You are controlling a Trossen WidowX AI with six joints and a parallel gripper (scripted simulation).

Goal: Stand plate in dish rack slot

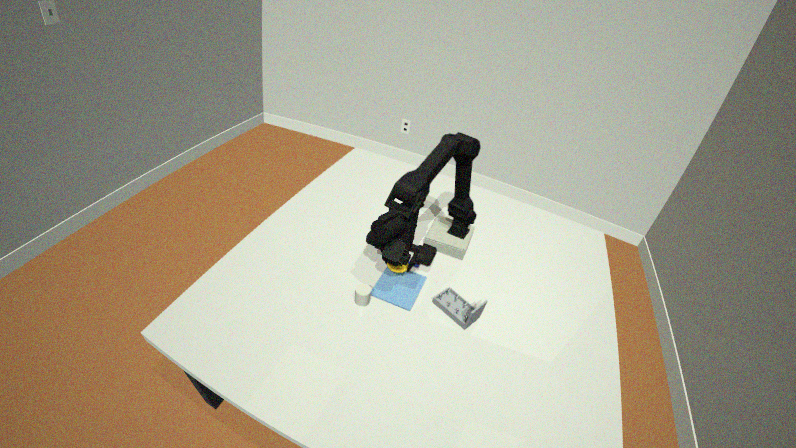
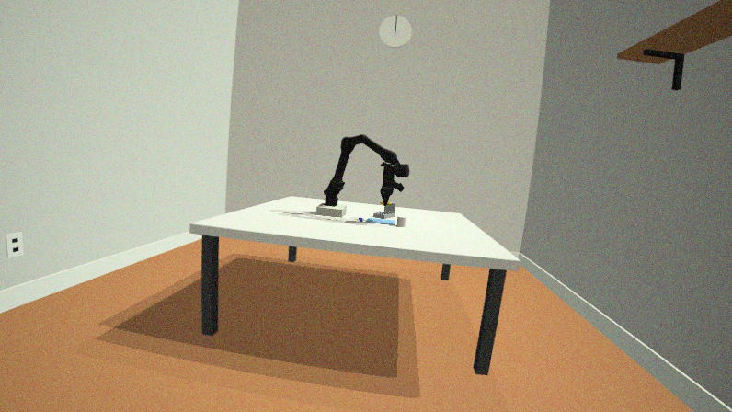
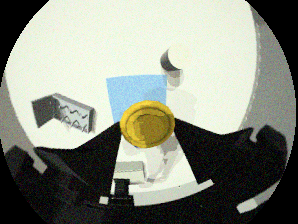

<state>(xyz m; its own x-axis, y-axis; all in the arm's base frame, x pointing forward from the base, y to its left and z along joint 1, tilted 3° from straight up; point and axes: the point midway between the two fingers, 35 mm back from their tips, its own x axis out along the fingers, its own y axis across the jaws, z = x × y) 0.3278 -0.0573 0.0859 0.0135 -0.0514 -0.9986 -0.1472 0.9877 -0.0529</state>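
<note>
Right now the grey dish rack is 20 cm to the left of my gripper tip, 7 cm below it and 4 cm behind it. Round my gripper tip: blue mat: 9 cm below, 2 cm behind, 1 cm to the left; then white cup: 10 cm ahead, 7 cm below, 5 cm to the right; then yellow plate: 1 cm above.
</note>
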